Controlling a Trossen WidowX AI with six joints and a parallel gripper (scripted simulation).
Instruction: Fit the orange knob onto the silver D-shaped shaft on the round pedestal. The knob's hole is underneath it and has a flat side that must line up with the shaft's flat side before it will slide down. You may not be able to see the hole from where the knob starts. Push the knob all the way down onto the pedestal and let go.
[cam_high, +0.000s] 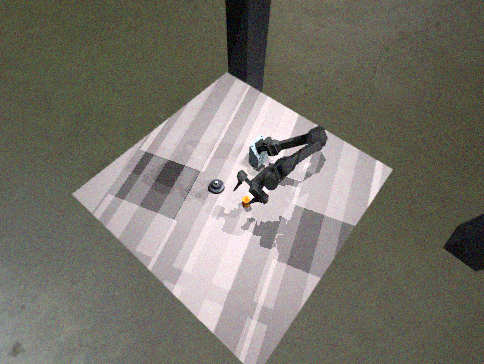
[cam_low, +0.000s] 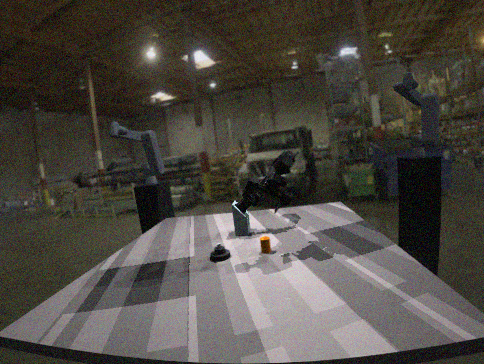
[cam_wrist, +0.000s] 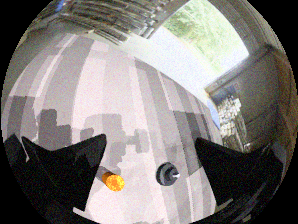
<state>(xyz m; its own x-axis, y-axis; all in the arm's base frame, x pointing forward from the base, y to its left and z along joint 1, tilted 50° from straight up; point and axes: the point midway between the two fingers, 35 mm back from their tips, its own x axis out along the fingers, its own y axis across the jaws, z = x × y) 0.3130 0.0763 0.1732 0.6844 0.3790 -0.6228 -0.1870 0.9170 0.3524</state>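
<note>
My gripper tip is 16 cm above the orange knob, 6 cm past it and 2 cm to the left of it. From my gripper tip the other things lie so: dark round pedestal: 21 cm to the right, 17 cm below, 2 cm behind.
</note>
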